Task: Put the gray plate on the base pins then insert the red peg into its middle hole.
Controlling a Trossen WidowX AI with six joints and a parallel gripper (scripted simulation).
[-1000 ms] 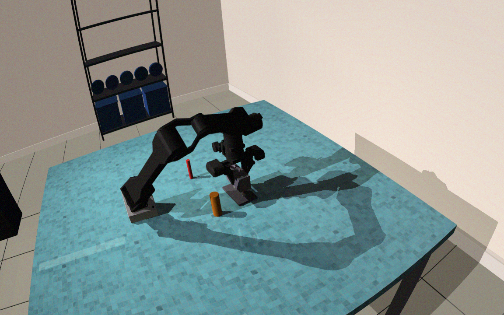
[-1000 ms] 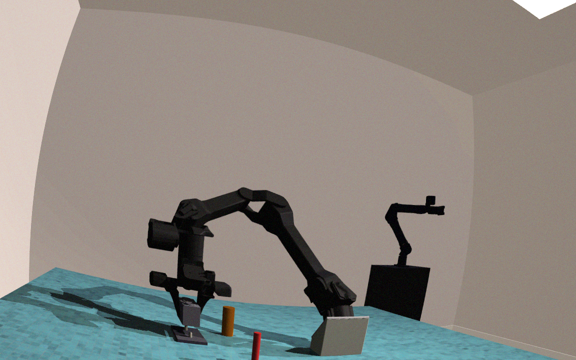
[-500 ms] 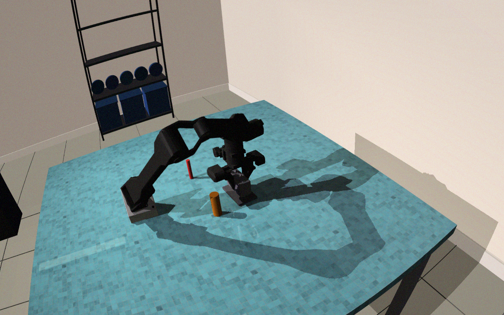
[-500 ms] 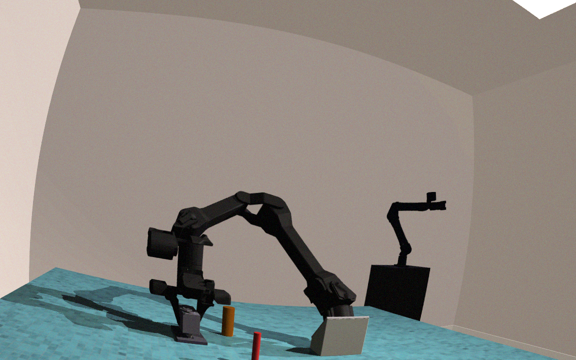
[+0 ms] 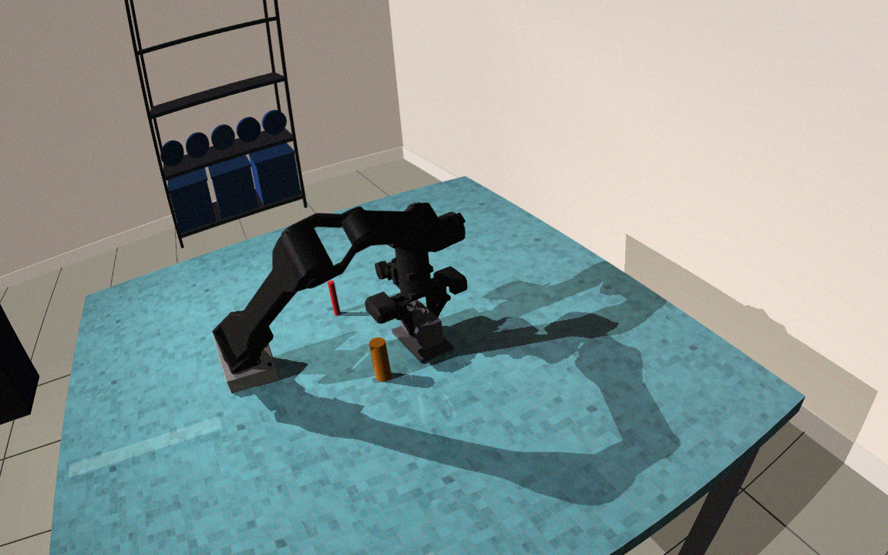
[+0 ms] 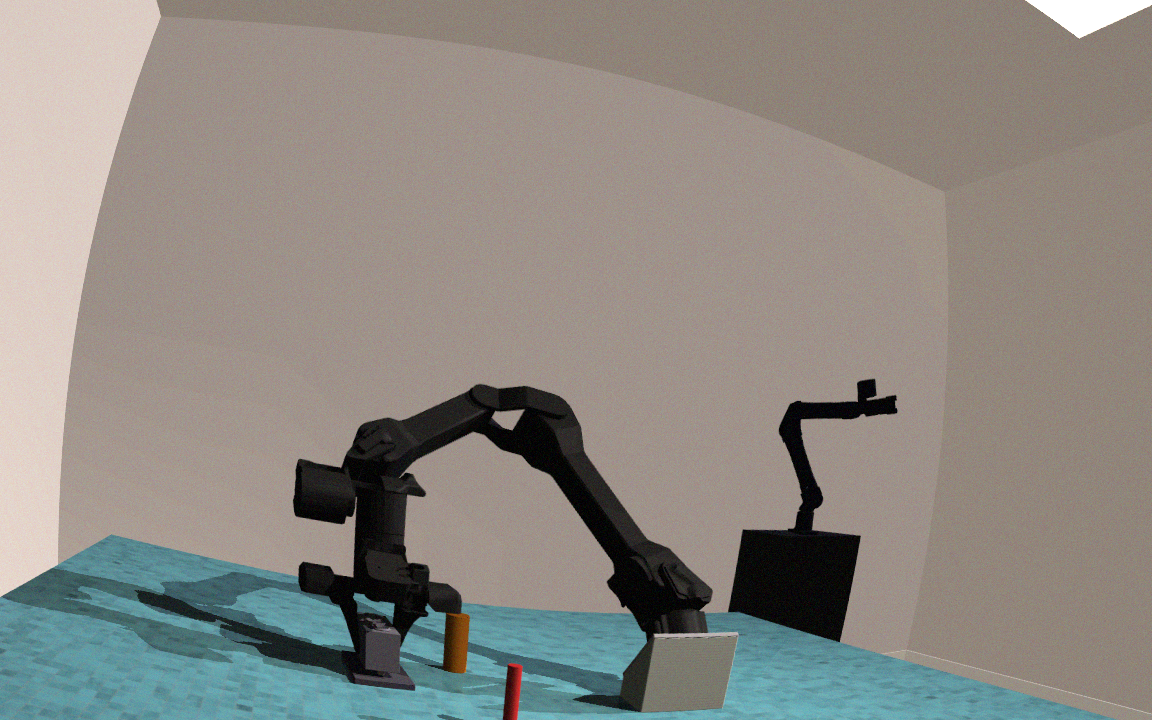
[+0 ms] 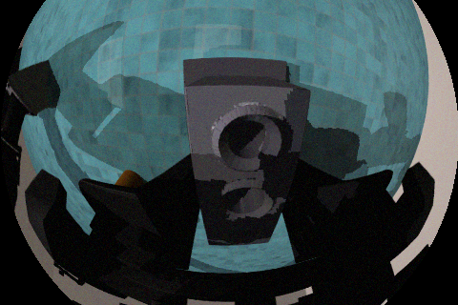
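My gripper tip is now 2 cm above the base. Also, from my gripper tip: gray plate (3 cm above); red peg (11 cm behind, 18 cm to the left, 2 cm above); orange cylinder (11 cm behind, 6 cm to the right, 2 cm above).
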